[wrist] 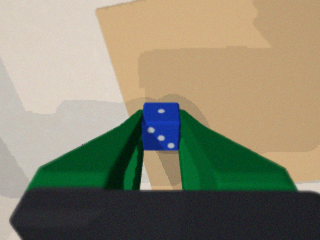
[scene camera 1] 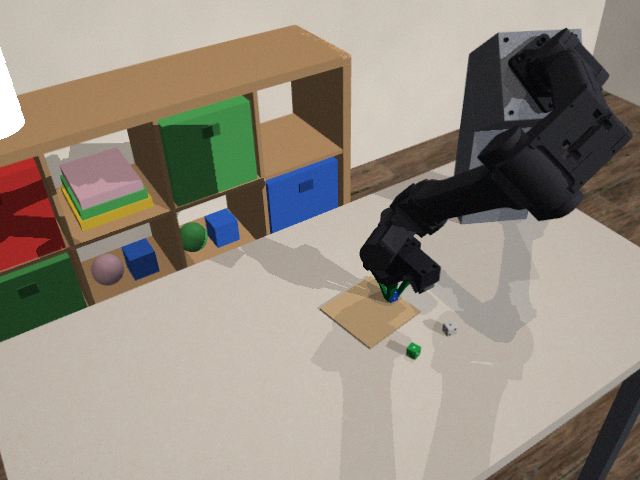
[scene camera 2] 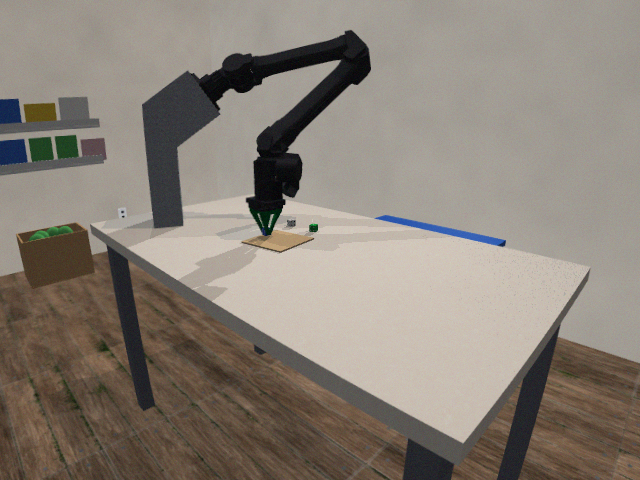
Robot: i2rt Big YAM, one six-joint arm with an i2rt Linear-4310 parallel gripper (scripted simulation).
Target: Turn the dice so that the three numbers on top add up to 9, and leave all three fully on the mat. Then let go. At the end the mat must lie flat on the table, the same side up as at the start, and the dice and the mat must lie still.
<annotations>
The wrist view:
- my gripper: 161, 118
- blue die: 161, 124
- tan square mat: 243, 76
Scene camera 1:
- tan square mat: 362, 311
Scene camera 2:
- my gripper: 266, 233
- tan square mat: 279, 241
</annotations>
